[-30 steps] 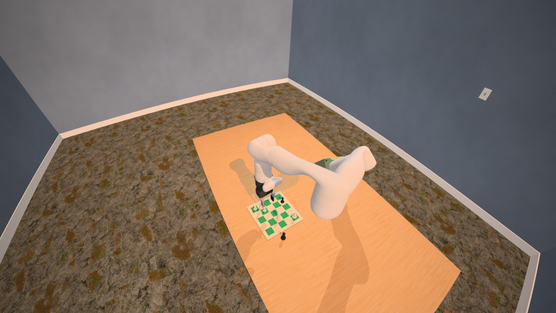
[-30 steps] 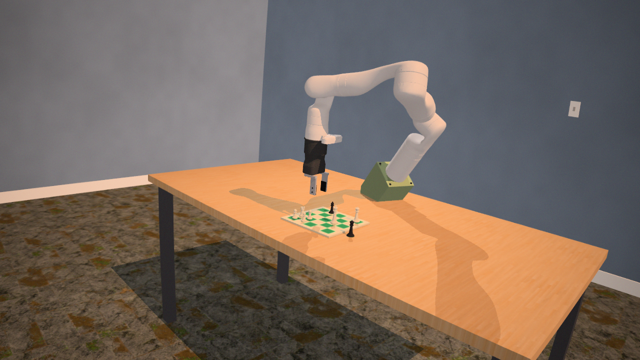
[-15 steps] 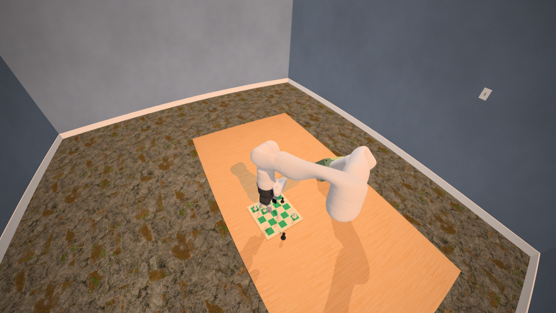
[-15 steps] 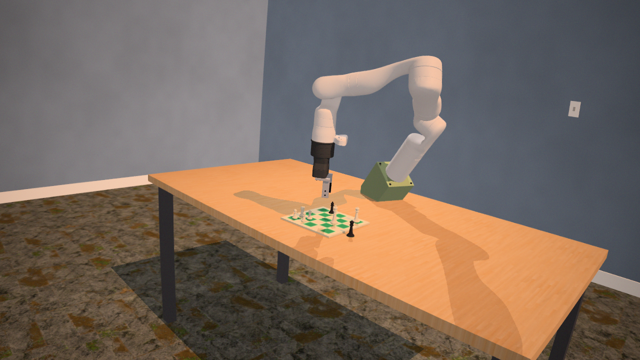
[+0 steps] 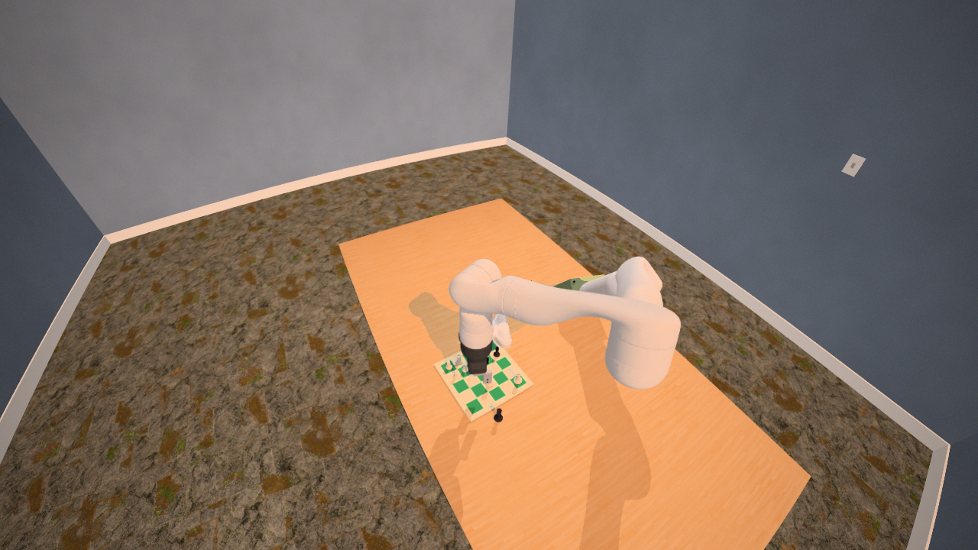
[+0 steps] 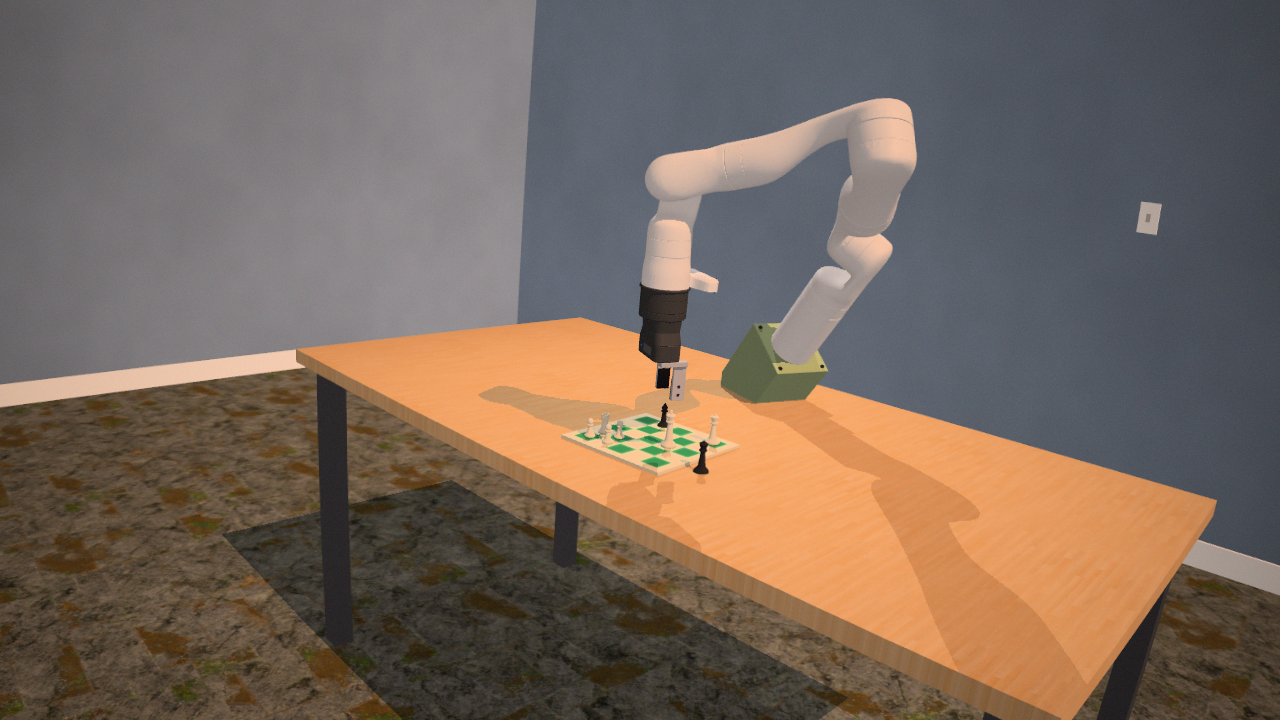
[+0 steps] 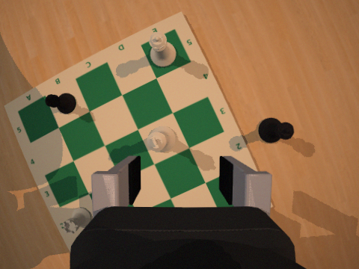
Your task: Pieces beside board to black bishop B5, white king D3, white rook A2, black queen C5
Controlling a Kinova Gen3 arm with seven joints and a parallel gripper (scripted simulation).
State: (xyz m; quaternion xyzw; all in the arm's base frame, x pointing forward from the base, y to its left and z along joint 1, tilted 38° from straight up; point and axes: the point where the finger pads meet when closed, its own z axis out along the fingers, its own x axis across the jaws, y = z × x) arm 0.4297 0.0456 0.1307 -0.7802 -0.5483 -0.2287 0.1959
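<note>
My gripper is now 90 mm to the right of the black queen and 100 mm above it. Round my hand: white king: 20 mm behind, 20 mm to the right, 90 mm below; then chessboard: 20 mm behind, 50 mm to the right, 120 mm below; then white rook: 30 mm ahead, 120 mm to the right, 100 mm below.
</note>
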